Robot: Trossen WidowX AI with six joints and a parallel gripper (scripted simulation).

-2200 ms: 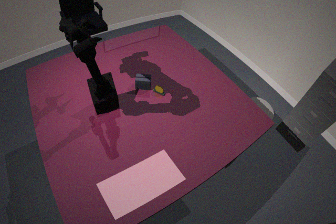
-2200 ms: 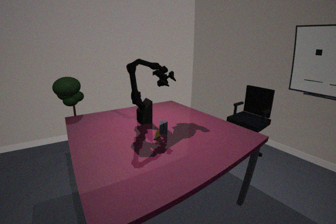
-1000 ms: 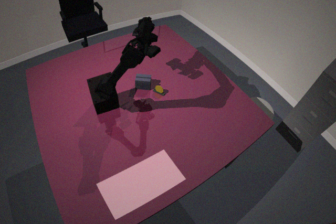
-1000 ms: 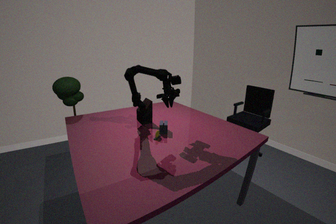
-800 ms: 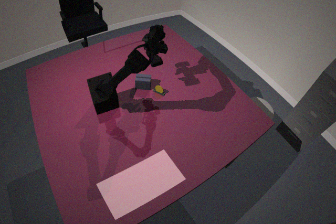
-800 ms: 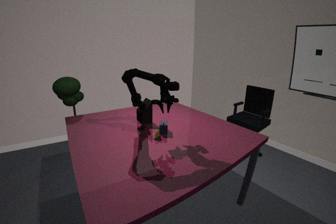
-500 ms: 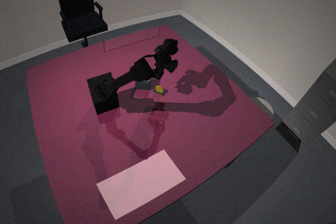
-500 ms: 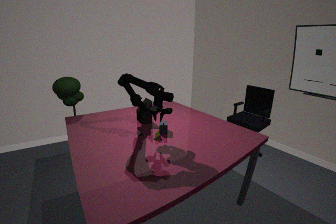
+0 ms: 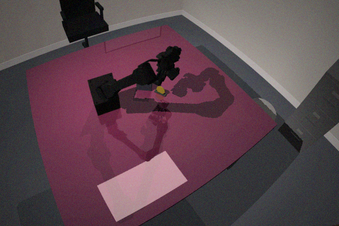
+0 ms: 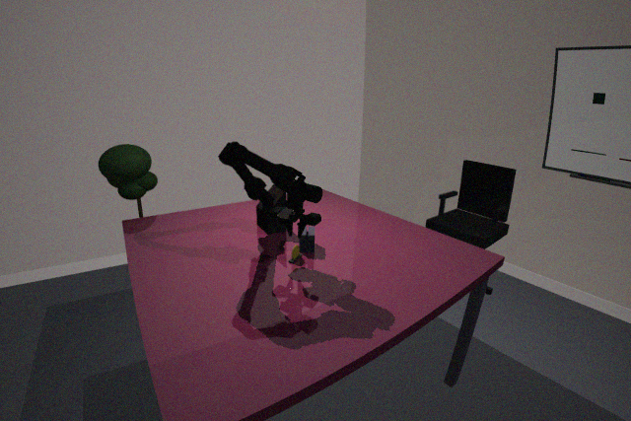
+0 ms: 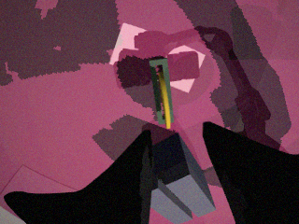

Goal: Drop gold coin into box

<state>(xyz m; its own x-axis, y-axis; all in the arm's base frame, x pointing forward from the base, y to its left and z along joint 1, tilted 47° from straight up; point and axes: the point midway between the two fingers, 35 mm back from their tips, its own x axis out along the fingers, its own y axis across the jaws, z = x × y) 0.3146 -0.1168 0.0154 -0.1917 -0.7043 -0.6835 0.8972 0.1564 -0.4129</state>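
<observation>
Right now the gold coin is 60 mm below my gripper tip.
</observation>
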